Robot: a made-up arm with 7 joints.
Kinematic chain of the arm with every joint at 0, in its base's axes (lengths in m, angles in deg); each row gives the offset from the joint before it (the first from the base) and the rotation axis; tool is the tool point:
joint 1: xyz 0 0 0.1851 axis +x
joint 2: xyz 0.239 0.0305 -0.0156 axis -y
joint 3: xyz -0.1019 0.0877 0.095 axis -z
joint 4: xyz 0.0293 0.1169 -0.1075 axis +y
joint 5: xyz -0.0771 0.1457 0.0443 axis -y
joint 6: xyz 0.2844 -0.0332 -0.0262 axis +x
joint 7: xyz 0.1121 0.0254 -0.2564 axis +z
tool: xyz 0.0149 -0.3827 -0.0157
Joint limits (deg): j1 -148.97..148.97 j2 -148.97..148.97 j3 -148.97..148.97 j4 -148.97..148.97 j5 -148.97..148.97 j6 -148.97..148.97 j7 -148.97..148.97
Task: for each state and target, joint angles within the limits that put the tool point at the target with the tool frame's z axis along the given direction. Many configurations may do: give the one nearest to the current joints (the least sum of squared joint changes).
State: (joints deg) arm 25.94 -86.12 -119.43 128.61 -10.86 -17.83 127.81
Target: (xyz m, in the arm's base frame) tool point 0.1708 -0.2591 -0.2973 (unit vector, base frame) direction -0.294 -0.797 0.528
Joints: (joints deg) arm 39.60 -100.58 -131.48 131.35 -11.04 -54.78 136.54
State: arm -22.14 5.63 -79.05 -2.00 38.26 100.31 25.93
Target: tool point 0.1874 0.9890 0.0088 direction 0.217 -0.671 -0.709
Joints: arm -28.76 -35.85 -54.24 11.31 30.76 132.62 41.91
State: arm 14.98 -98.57 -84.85 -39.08 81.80 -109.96 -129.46
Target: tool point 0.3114 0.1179 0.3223 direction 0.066 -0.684 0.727
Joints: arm 37.88 -89.66 -102.71 -40.12 79.33 -98.41 -112.18
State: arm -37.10 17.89 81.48 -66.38 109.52 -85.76 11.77
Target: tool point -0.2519 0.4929 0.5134 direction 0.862 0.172 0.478
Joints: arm -27.97 35.73 76.80 -13.48 58.76 -108.17 38.36
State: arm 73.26 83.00 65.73 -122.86 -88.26 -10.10 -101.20
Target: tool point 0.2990 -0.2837 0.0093 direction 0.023 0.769 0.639
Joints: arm 72.31 93.48 95.38 -148.97 -59.68 37.98 -82.09
